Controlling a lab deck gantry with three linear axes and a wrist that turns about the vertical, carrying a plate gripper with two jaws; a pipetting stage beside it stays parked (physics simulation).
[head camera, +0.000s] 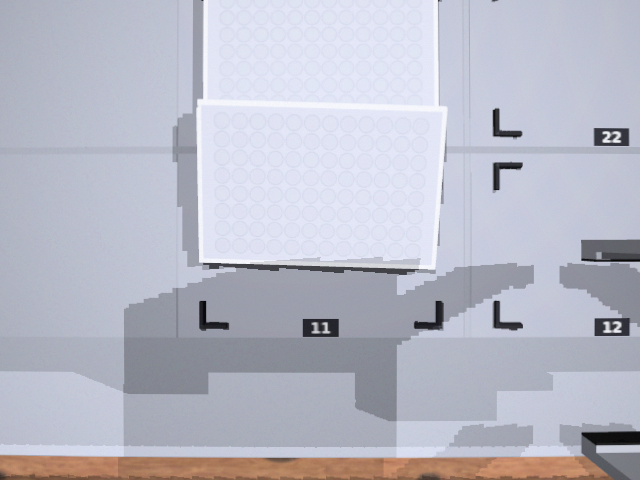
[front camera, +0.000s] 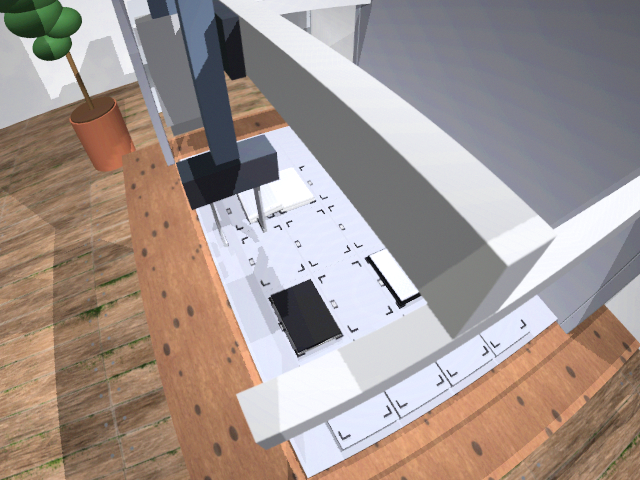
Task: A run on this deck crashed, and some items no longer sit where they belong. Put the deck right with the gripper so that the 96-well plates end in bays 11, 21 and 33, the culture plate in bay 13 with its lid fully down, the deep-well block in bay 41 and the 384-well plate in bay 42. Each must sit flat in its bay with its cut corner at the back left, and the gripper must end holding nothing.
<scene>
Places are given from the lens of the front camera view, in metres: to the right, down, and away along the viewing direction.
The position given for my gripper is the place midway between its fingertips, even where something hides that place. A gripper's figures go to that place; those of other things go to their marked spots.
my gripper (front camera: pixel 243 233): -0.15, -0.01, 0.71
black-edged 96-well plate (front camera: pixel 401 288): 0.16, 0.09, 0.68
black lid (front camera: pixel 305 315): -0.03, 0.14, 0.64
grey wall panel (front camera: pixel 539 100): 0.38, -0.24, 0.52
</scene>
